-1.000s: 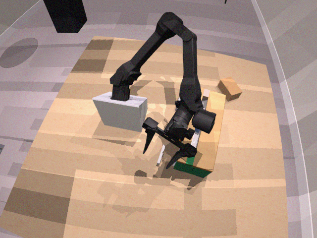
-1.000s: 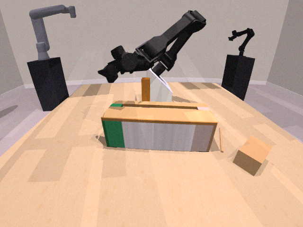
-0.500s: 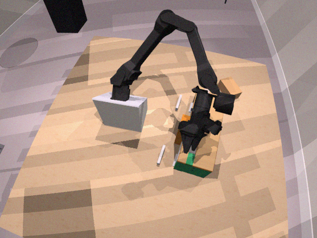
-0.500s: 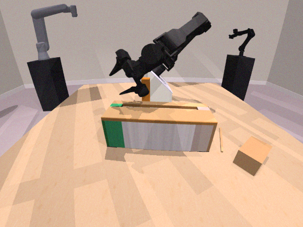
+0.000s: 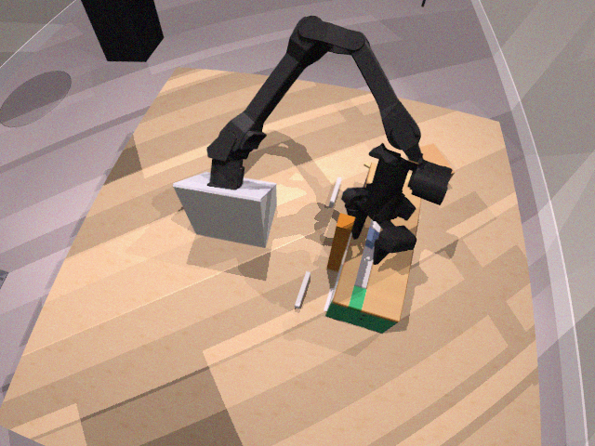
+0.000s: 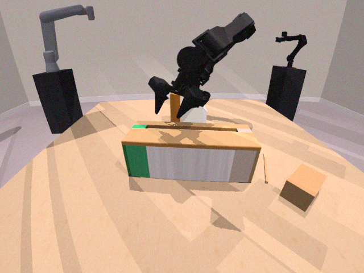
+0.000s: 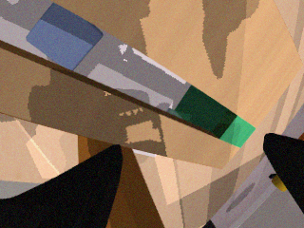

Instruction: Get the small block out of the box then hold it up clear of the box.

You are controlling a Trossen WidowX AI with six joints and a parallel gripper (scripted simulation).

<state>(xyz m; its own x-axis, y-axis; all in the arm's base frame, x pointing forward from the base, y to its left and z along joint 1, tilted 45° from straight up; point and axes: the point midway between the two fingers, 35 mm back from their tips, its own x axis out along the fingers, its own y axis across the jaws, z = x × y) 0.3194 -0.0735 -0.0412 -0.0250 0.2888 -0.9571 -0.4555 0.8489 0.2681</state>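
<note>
Right now my gripper tip is 100 mm above the wooden box, 80 mm to the right of it and 10 mm short of it. Round my gripper tip: blue block (80 mm below, 70 mm to the left, 30 mm ahead); orange bar (50 mm below, 50 mm behind, 30 mm to the left).
</note>
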